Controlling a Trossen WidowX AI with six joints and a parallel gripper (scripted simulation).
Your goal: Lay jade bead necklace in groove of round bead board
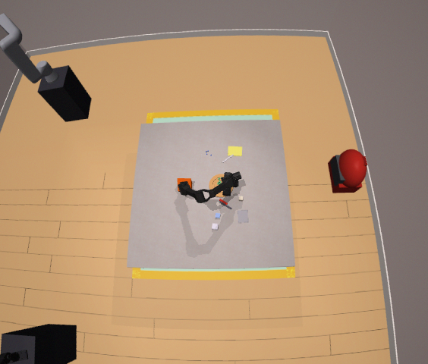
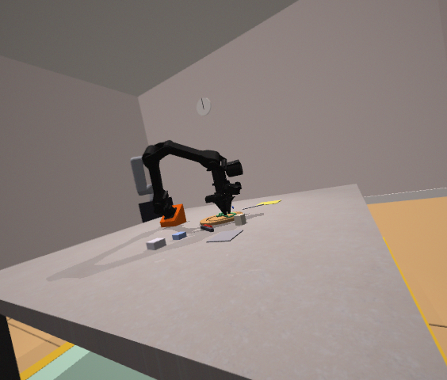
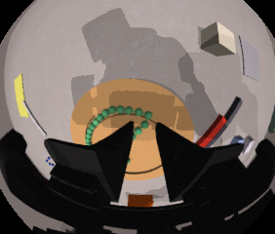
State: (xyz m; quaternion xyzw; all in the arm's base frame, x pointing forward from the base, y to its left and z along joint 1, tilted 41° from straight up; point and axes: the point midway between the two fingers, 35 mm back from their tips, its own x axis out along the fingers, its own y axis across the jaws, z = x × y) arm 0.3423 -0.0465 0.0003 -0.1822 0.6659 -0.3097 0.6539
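My gripper tip is 50 mm past the round wooden bead board, 30 mm to the right of it and 20 mm above it. Also, from my gripper tip: beige cube: 100 mm to the right, 100 mm ahead, 10 mm below; then red-handled tool: 130 mm to the right, 30 mm behind, 20 mm below; then blue block: 220 mm to the right, 100 mm behind, 20 mm below.
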